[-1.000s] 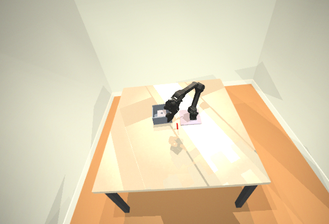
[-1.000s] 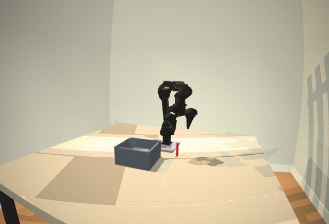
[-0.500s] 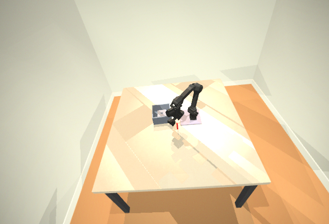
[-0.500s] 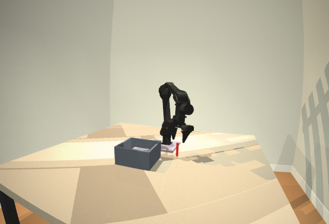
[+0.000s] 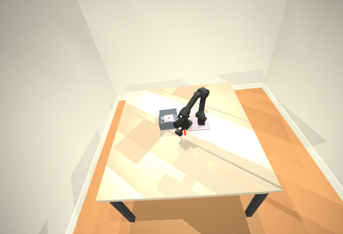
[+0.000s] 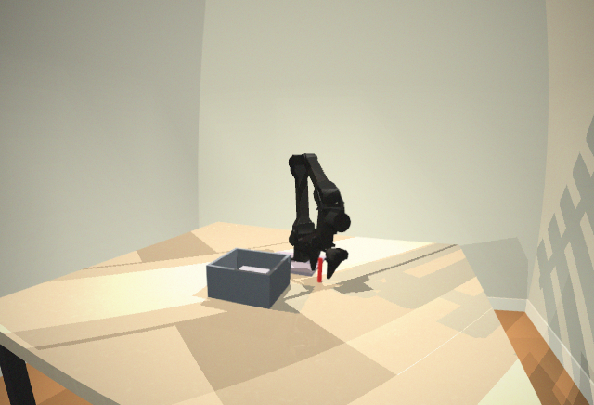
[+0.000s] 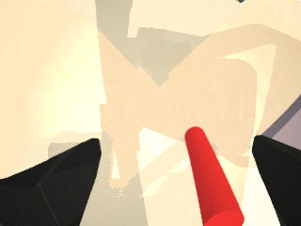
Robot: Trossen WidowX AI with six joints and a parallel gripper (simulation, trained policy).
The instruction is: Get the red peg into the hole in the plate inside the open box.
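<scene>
My gripper tip is 1 cm to the left of the red peg, 1 cm below it and 1 cm past it. Round my gripper tip: grey box: 17 cm to the right, 15 cm ahead.
</scene>
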